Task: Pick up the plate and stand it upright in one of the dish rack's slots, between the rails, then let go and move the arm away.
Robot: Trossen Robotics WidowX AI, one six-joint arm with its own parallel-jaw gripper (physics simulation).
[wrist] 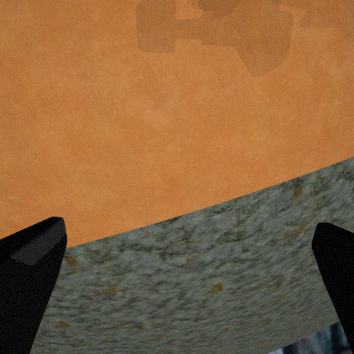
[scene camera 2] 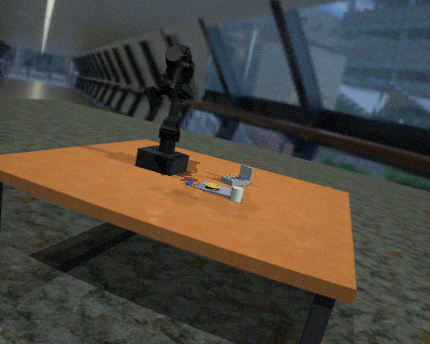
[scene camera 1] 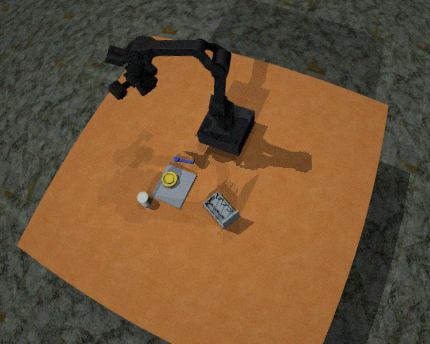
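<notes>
A small yellow plate (scene camera 1: 170,179) (scene camera 2: 212,186) lies flat on a grey square board (scene camera 1: 175,198) (scene camera 2: 223,191). The grey dish rack (scene camera 1: 230,219) (scene camera 2: 246,173) stands on the table a little apart from the board, with small rails and a raised panel at one end. My gripper (wrist: 194,235) is open and empty, its two black fingers wide apart in the wrist view. The arm holds it high above the table, toward the table's edge and well away from the plate and the rack. Neither plate nor rack shows in the wrist view.
A white cup (scene camera 1: 143,198) (scene camera 2: 237,194) stands beside the board. A small blue spoon-like object (scene camera 1: 184,160) (scene camera 2: 190,182) lies near the board on the side of the arm's base (scene camera 1: 226,131) (scene camera 2: 162,161). The orange table's edge (wrist: 210,205) crosses the wrist view, with stone-like floor beyond.
</notes>
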